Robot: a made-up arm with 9 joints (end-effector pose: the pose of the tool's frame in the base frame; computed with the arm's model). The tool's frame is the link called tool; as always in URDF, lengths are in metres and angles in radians. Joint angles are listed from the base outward.
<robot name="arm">
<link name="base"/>
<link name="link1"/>
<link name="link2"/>
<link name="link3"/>
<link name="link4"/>
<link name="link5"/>
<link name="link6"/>
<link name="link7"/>
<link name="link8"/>
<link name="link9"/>
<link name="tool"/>
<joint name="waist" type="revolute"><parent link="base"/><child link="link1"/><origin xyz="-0.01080 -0.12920 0.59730" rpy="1.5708 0.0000 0.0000"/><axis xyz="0 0 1"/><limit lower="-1.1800" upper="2.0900" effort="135" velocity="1.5"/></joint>
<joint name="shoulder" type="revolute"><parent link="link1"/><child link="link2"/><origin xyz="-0.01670 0.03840 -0.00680" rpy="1.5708 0.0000 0.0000"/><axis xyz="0 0 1"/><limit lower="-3.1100" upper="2.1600" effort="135" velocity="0.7"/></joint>
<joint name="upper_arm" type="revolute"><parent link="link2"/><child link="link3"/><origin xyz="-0.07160 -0.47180 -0.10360" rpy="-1.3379 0.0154 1.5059"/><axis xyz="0 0 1"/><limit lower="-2.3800" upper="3.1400" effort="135" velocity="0.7"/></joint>
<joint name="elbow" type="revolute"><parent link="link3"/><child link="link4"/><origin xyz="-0.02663 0.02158 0.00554" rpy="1.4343 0.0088 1.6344"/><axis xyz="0 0 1"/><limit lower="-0.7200" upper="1.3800" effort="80" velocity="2.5"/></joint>
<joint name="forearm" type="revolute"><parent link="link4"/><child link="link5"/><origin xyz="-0.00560 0.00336 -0.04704" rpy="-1.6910 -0.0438 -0.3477"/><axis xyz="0 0 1"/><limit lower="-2.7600" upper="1.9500" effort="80" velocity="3.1"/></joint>
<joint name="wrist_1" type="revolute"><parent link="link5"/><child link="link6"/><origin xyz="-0.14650 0.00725 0.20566" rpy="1.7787 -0.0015 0.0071"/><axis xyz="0 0 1"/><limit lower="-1.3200" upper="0.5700" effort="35" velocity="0.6"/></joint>
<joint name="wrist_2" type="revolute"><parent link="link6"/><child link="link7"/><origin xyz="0.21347 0.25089 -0.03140" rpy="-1.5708 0.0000 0.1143"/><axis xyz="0 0 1"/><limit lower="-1.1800" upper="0.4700" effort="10" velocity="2.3"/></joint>
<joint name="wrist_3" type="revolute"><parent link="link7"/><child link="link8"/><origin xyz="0.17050 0.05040 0.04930" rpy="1.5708 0.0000 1.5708"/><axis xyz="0 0 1"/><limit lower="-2.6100" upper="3.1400" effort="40" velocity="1.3"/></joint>
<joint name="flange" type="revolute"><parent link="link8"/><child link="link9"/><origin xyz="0.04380 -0.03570 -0.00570" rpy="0.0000 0.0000 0.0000"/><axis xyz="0 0 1"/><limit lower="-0.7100" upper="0.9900" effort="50" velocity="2.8"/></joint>
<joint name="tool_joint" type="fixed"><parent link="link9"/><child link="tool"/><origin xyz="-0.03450 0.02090 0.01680" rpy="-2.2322 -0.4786 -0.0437"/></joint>
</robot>
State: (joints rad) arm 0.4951 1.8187 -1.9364 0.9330 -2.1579 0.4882 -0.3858 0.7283 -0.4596
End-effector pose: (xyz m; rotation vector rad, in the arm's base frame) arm 0.6097 0.3329 1.3284 -1.3831 -0.2626 0.6913
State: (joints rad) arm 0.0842 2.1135 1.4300 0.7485 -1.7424 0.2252 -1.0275 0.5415 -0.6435
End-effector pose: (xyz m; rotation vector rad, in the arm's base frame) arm 0.2901 0.2492 0.5230 -1.9848 -1.6426 -1.5537
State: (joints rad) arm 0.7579 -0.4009 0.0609 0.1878 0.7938 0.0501 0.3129 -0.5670 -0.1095
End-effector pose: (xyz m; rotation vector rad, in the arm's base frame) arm -0.7720 0.4434 0.1159 2.1572 1.3733 0.2650
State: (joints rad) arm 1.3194 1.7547 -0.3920 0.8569 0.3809 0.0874 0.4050 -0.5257 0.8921
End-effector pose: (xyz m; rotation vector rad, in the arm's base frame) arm 0.1546 0.2995 1.4449 -2.3963 -0.1405 -1.6266
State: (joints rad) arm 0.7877 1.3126 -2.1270 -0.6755 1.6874 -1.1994 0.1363 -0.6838 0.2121
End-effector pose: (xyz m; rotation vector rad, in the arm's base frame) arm -0.1220 0.2137 1.1440 -1.8675 -1.4029 0.1989
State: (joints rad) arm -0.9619 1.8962 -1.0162 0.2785 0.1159 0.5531 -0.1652 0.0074 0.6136
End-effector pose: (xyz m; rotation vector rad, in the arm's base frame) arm 0.5513 0.4411 0.1905 -2.7525 -1.1860 0.2626
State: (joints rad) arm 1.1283 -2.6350 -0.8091 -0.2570 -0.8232 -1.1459 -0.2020 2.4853 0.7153
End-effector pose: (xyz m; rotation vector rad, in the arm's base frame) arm -0.3431 -0.2692 0.5988 1.6516 0.4450 -0.3240
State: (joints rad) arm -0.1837 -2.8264 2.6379 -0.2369 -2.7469 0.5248 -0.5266 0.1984 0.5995
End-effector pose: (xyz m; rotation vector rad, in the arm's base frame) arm 0.2807 -0.5651 0.1670 2.8152 -0.5668 -1.2717
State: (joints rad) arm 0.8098 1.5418 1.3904 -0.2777 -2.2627 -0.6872 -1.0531 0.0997 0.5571
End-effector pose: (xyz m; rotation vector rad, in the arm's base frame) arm 0.1648 0.2886 0.9030 0.3426 1.5191 1.9851
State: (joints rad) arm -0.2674 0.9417 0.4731 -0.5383 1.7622 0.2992 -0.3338 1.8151 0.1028
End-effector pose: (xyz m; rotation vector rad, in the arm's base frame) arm 0.5598 0.8706 0.7763 0.7768 -0.3752 0.9306
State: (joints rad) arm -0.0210 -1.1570 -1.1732 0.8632 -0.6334 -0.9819 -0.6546 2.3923 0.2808
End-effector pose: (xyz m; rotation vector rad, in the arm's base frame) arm -0.3418 -0.3042 0.7012 -1.7742 0.5966 1.8490
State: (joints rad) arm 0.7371 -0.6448 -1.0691 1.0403 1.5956 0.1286 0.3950 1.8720 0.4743
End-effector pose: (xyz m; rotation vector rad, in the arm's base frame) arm -0.8139 0.3933 0.0204 0.1945 1.3169 -2.3623
